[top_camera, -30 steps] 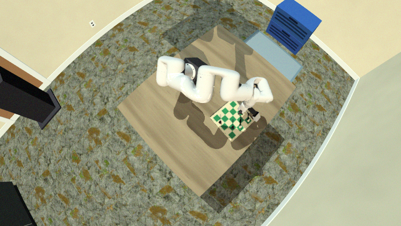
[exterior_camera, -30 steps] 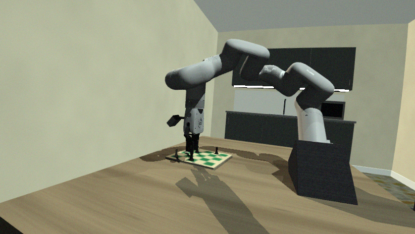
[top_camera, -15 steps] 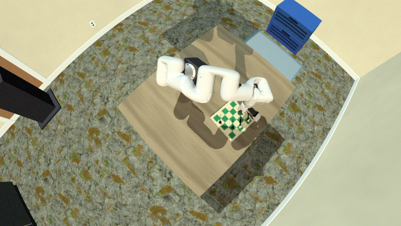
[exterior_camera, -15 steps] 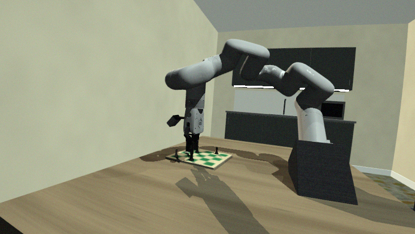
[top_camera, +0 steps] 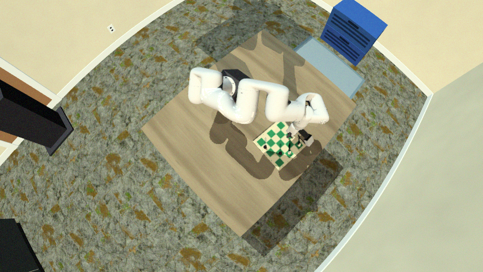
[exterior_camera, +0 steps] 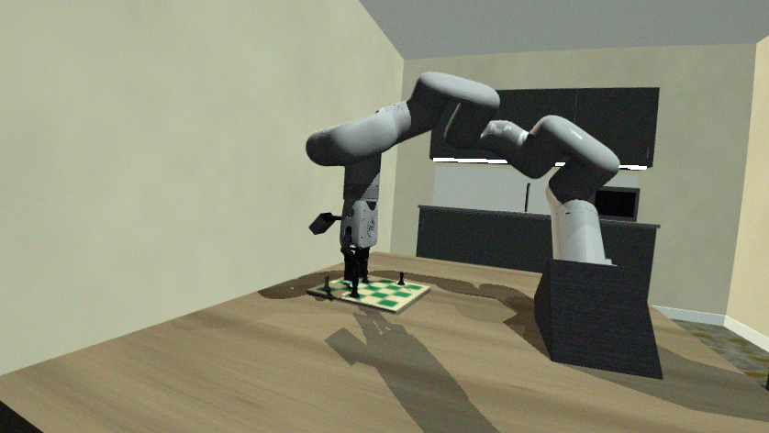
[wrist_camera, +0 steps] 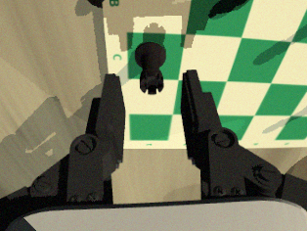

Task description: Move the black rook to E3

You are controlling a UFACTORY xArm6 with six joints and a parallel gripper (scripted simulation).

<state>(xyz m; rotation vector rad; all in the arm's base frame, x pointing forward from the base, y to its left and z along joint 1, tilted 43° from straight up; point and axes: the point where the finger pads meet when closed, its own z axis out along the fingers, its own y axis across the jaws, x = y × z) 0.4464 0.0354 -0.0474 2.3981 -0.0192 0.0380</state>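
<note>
The black rook lies 40 mm below my hand. From my hand the other things lie so: cream chessboard 80 mm to the right, 60 mm below, 10 mm behind.
</note>
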